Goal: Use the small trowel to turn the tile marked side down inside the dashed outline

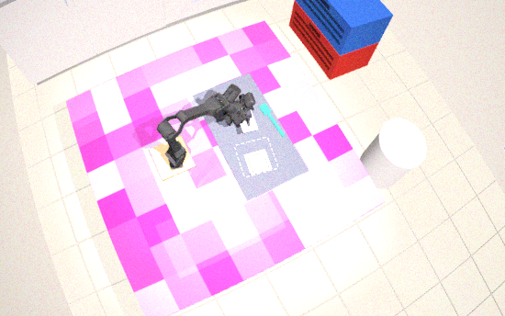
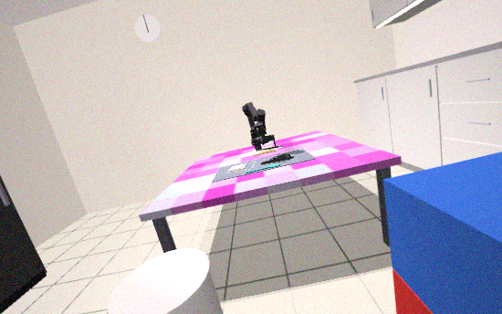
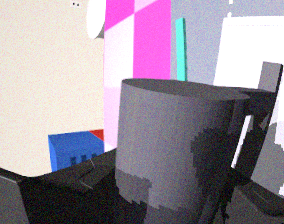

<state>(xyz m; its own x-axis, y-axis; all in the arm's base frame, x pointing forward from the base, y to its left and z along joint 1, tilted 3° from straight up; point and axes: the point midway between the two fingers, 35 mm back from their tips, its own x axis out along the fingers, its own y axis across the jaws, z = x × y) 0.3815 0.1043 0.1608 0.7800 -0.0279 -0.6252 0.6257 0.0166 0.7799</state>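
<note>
My gripper tip is 130 mm above the teal trowel, 110 mm short of it and 10 mm to the right of it. The rest, counted from my gripper tip: white tile 210 mm to the right, 130 mm below, 30 mm behind.
</note>
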